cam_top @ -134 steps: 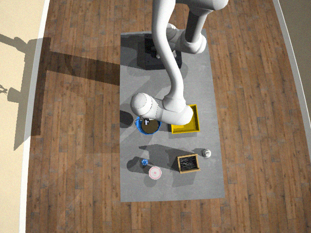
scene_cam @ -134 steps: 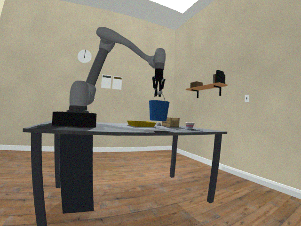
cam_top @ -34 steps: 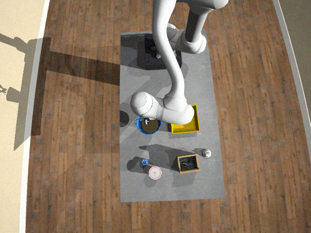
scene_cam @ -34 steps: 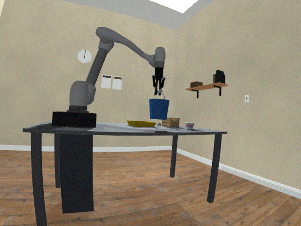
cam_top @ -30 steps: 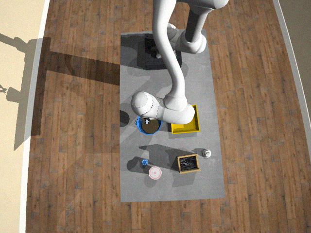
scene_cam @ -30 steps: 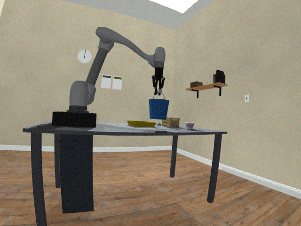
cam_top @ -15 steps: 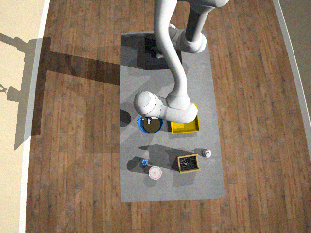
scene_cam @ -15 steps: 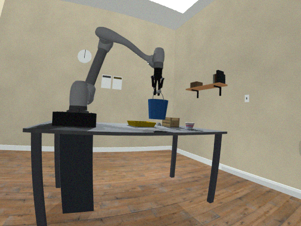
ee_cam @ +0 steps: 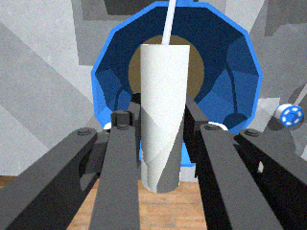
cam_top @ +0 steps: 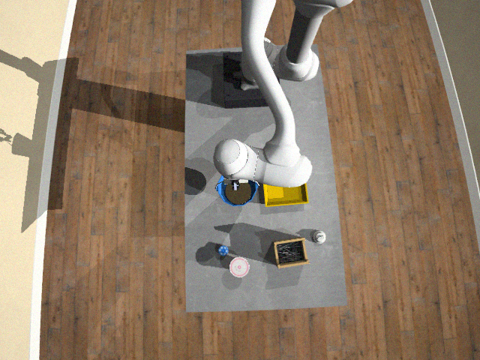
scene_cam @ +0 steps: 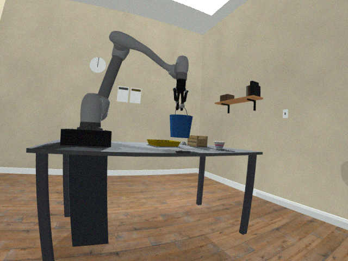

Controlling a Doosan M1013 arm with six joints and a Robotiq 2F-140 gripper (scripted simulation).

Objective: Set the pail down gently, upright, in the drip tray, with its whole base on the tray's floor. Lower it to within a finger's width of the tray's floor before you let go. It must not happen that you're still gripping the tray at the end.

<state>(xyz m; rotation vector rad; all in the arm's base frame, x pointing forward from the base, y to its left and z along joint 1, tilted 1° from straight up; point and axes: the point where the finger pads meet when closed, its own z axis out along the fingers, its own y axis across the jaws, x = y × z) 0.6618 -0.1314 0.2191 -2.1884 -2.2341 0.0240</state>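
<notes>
Now: the blue pail 10 cm below my hand and 1 cm ahead of it. From my hand the other things lie so: pink-rimmed bowl 41 cm ahead, 29 cm below, 1 cm to the right; pail handle 3 cm below, 1 cm ahead; yellow drip tray 32 cm below, 26 cm to the left, 2 cm behind.
</notes>
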